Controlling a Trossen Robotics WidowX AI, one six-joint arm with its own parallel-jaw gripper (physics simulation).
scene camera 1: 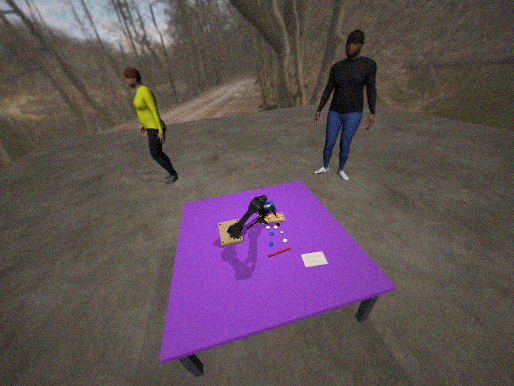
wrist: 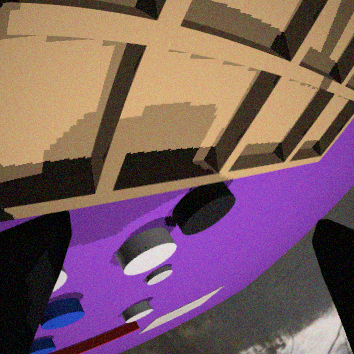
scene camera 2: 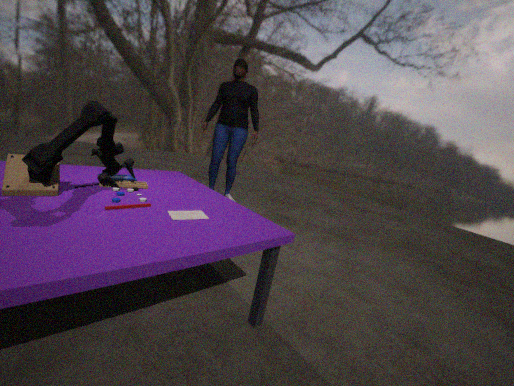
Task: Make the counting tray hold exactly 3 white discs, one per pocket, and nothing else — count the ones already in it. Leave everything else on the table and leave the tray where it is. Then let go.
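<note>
The wooden counting tray lies at the back, divided into pockets; no disc shows in the pockets seen in the wrist view, though some are cut off. My gripper is open and empty, low over the tray's edge. On the table near the tray lie a white disc, a second white disc partly behind the left finger, a smaller white disc and another white disc.
A black disc lies against or close to the tray. Two blue discs, a red bar and a white card lie farther forward. Something blue shows behind the gripper.
</note>
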